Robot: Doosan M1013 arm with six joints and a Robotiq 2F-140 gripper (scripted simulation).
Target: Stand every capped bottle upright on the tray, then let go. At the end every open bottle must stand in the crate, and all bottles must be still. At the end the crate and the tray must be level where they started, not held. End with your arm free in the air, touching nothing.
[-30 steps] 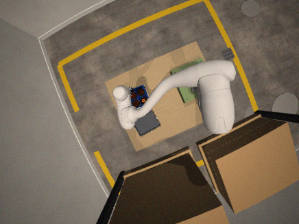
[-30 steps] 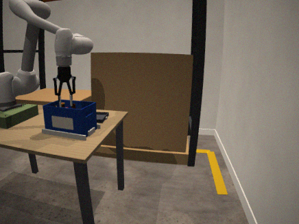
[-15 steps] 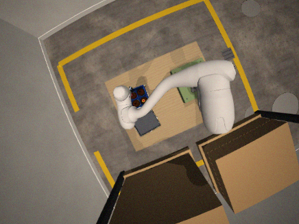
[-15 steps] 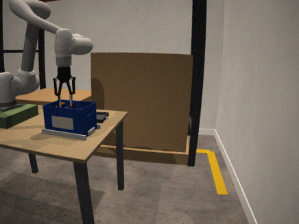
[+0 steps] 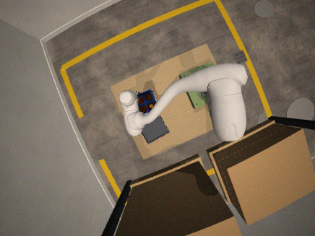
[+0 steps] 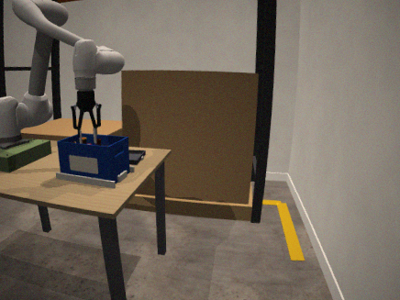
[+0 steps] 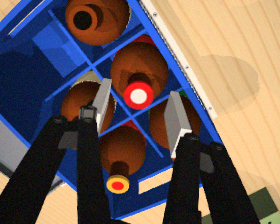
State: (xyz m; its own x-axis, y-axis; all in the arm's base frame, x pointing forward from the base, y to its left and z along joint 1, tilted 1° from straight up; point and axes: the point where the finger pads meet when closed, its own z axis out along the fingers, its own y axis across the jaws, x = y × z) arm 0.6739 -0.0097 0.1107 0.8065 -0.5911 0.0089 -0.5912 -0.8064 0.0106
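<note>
Now: hand 10 mm past the blue crate, 40 mm to the right of it and 110 mm above it. Round my hand: grey tray (60 mm behind, 320 mm to the left, 180 mm below); then brown capped bottle (100 mm behind, 80 mm to the left, 110 mm below); then uncapped bottle (90 mm ahead, 10 mm to the left, 110 mm below).
</note>
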